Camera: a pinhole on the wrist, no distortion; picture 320 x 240 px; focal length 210.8 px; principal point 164.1 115.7 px. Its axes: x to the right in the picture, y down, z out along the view. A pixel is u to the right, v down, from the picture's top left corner.
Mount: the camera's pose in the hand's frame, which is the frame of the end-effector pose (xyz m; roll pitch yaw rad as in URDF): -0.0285 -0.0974 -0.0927 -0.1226 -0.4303 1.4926
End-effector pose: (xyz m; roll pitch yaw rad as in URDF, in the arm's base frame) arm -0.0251 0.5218 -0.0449 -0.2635 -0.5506 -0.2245
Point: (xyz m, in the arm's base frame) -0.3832 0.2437 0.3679
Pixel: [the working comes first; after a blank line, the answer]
In the camera's frame: -0.1344 -0.1015 0.5885

116.0 79.3
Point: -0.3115 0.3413 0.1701
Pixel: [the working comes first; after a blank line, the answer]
In the camera's frame: -0.0619 -0.0022 0.3919

130.8 114.5
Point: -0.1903 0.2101 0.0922
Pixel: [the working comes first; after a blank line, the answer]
In the camera's frame: -0.1790 -0.0752 0.2543

15.7 53.4
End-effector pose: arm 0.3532 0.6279 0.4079 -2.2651 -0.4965 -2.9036
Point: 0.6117 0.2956 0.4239
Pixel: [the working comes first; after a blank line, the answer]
In the camera's frame: -0.0737 0.0494 0.4016

125.4 141.6
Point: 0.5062 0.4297 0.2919
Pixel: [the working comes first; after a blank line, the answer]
In the camera's frame: 0.1108 0.0801 0.2941

243.5 173.1
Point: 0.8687 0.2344 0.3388
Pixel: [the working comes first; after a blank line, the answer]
In the camera's frame: -0.1583 0.2721 0.5440

102.8 221.2
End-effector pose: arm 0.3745 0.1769 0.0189 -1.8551 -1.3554 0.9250
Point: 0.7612 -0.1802 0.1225
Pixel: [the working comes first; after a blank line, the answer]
In the camera's frame: -0.0137 -0.0466 -0.4768

behind the camera
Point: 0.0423 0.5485 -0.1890
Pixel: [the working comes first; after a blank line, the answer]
In the camera's frame: 0.3247 0.0969 0.5281

293.7 154.4
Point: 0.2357 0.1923 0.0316
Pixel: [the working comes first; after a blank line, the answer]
In the camera's frame: 0.0750 -0.0469 0.1677

258.4 56.7
